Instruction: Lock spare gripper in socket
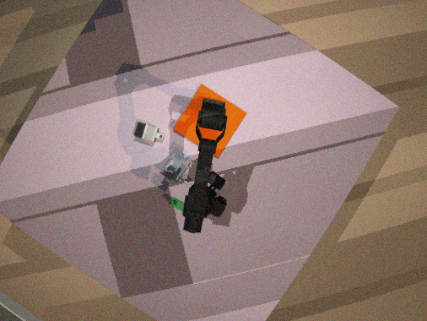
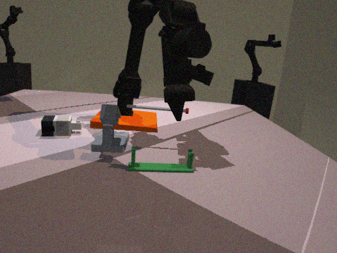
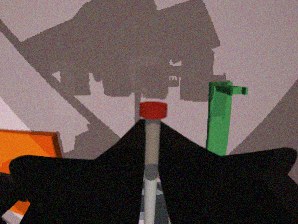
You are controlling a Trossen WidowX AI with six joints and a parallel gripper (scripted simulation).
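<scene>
Right now the green rack is 100 mm ahead of my gripper tip, 40 mm to the right of it and 60 mm below it. Also, from my gripper tip: grey mount 20 mm behind, 170 mm to the right, 30 mm below; spare gripper 90 mm behind, 320 mm to the right, 60 mm below.
</scene>
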